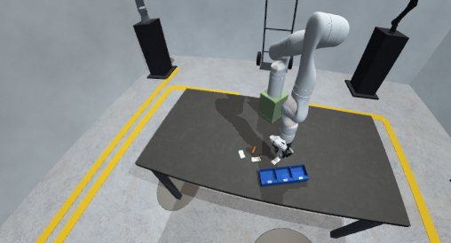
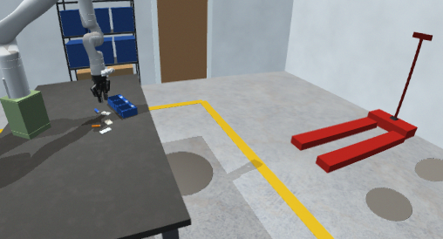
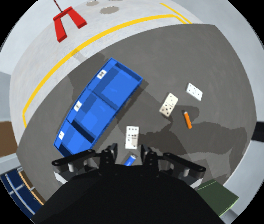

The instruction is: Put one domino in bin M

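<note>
The white domino lies 9 cm below my hand and 1 cm to the right of it. The rest, counted from my hand: small orange piece 14 cm to the right, 9 cm below, 5 cm behind; small blue piece 8 cm below, 5 cm behind, 4 cm to the left; blue three-compartment bin 9 cm ahead, 7 cm below, 3 cm to the left.
</note>
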